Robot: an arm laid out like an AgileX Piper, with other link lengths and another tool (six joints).
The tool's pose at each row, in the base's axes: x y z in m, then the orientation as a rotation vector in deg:
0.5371 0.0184 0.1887 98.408 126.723 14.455
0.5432 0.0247 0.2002 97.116 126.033 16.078
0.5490 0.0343 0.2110 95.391 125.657 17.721
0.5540 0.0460 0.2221 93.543 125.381 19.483
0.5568 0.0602 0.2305 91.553 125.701 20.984
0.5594 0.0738 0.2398 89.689 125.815 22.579
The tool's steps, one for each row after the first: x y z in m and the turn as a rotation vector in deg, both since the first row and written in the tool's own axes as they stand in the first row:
0.0030 0.0110 -0.0089 -1.716 -0.127 -0.319
0.0094 0.0224 -0.0174 -3.480 -0.165 -1.010
0.0179 0.0336 -0.0266 -5.302 -0.089 -1.801
0.0298 0.0427 -0.0343 -6.752 0.229 -2.931
0.0409 0.0516 -0.0428 -8.284 0.533 -3.902

